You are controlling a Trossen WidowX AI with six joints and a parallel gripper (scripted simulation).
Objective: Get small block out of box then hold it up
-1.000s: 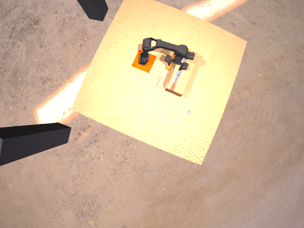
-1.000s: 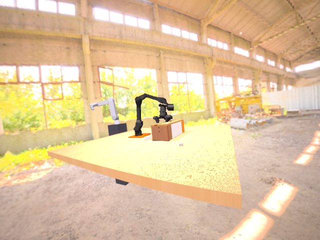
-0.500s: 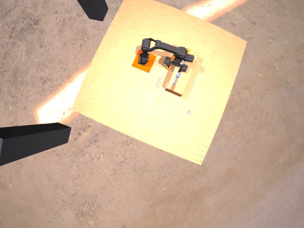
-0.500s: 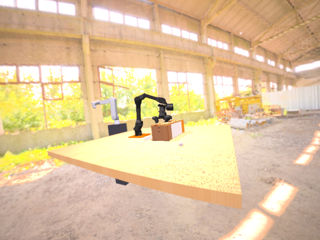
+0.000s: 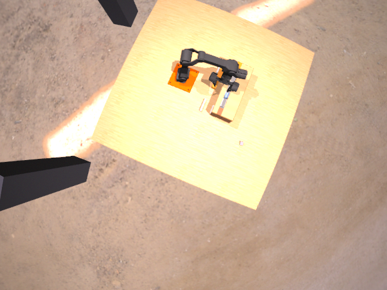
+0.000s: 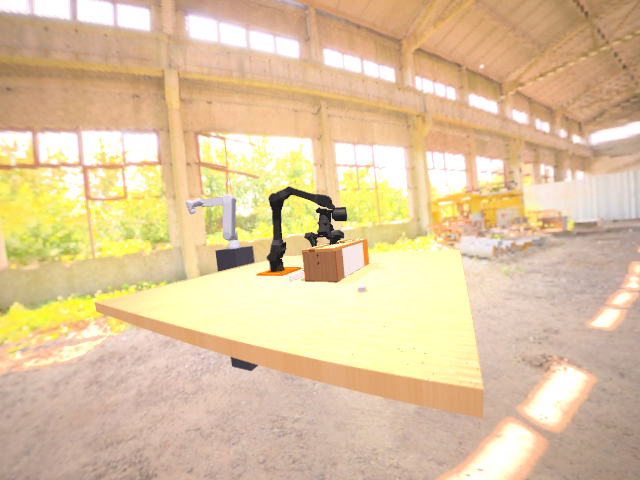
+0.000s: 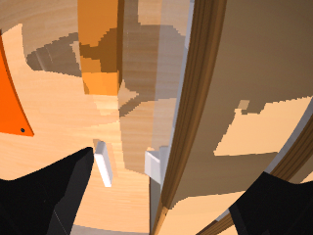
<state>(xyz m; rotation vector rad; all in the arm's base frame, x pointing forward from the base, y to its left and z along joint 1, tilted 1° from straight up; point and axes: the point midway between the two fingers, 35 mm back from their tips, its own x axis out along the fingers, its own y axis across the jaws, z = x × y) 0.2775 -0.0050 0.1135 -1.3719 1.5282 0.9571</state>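
Right now the blue-grey block is 5 cm ahead of my gripper tip and 3 cm to the right of it. Also, from my gripper tip: orange bar (3 cm behind, 12 cm to the left, 7 cm below); then wooden box (4 cm ahead, 2 cm to the left, 3 cm below).
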